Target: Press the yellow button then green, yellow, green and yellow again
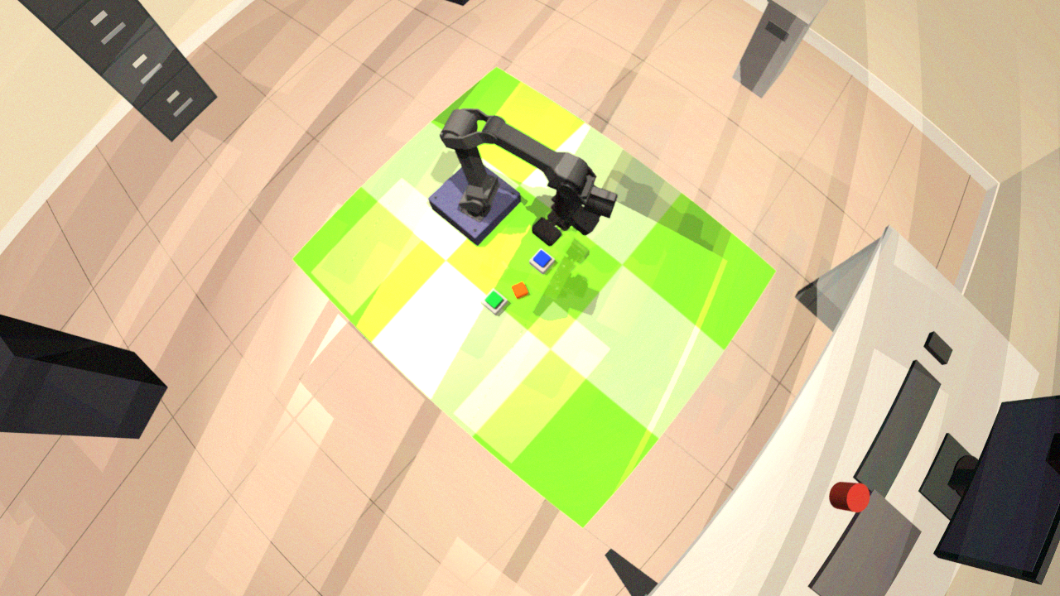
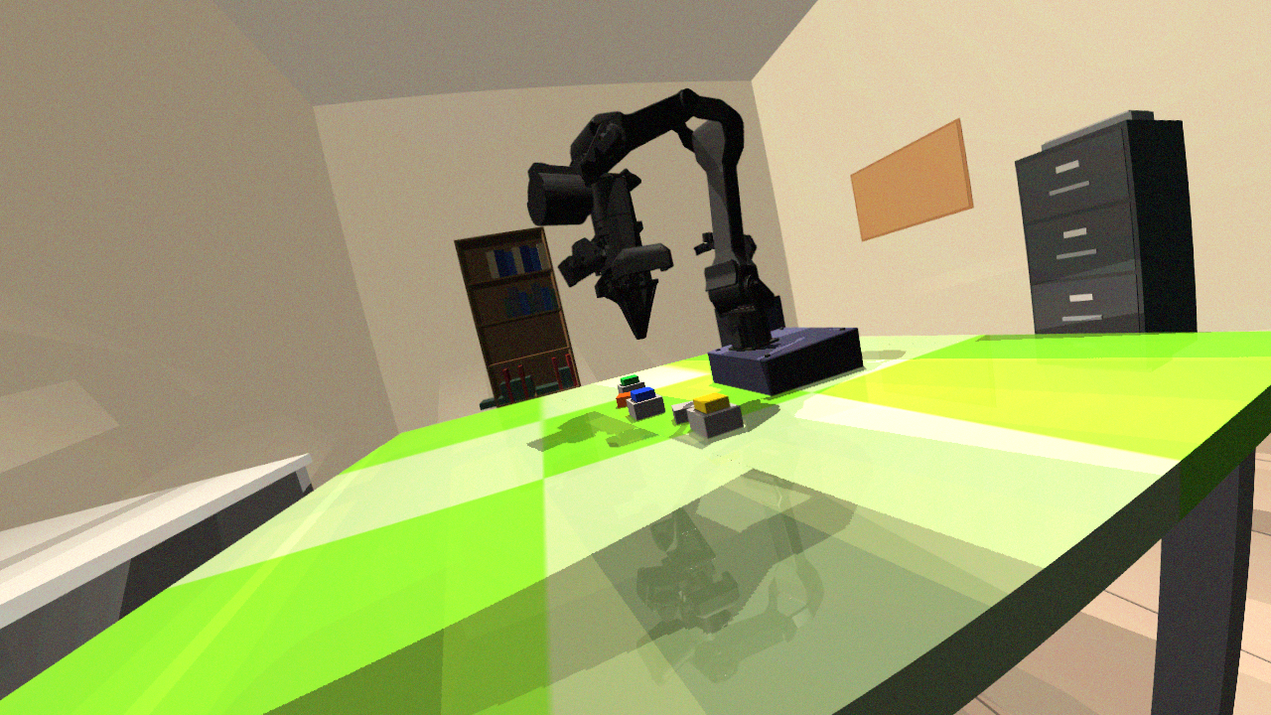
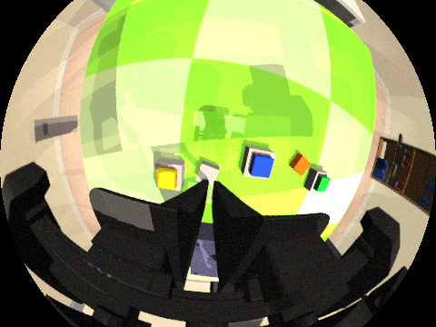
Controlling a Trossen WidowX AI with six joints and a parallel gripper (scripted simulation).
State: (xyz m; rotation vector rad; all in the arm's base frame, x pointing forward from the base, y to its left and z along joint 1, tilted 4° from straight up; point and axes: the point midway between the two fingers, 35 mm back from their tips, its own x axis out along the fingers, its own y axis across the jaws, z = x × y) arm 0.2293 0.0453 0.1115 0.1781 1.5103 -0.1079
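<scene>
The green button lies 23 cm to the right of my gripper tip, 9 cm below it and 7 cm behind it. From my gripper tip the other things lie so: yellow button (9 cm below, 8 cm to the left, 4 cm behind); blue button (9 cm below, 8 cm to the right, 2 cm behind); grey block (11 cm below, 4 cm behind, 1 cm to the left).
</scene>
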